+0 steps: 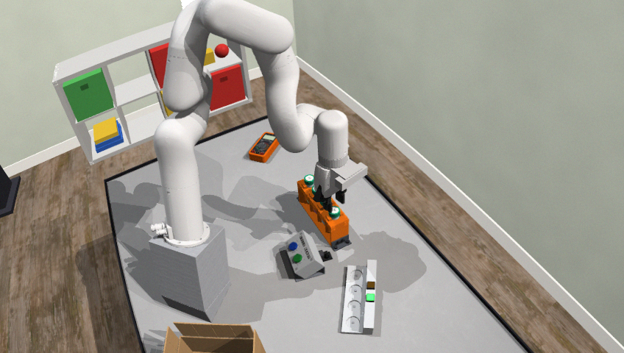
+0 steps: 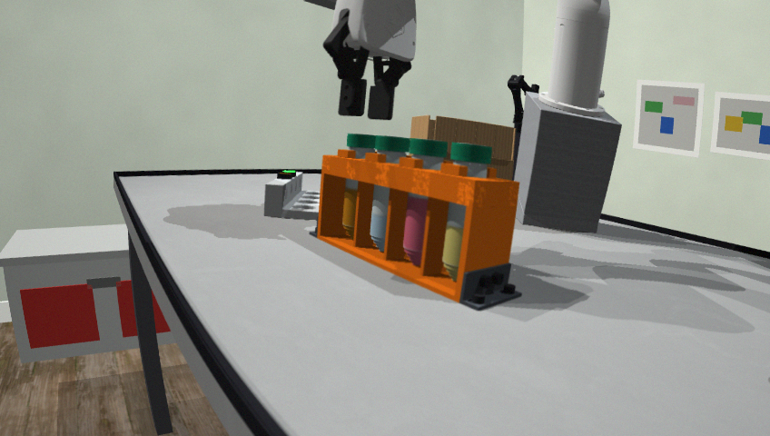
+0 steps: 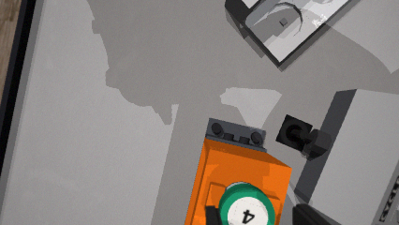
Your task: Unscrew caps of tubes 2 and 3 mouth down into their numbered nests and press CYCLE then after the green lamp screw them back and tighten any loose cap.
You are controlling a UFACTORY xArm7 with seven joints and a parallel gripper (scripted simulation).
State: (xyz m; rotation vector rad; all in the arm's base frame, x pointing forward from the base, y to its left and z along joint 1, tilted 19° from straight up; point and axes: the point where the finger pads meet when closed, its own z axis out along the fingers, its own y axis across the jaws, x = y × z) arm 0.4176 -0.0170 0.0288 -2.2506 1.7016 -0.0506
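Now: hand 5 cm above the cap 4. Round my hand: tube 3 threaded neck: 5 cm to the left, 4 cm below; cap 2: 1 cm behind, 10 cm to the left, 5 cm below; cap 3: 5 cm to the left, 5 cm below.
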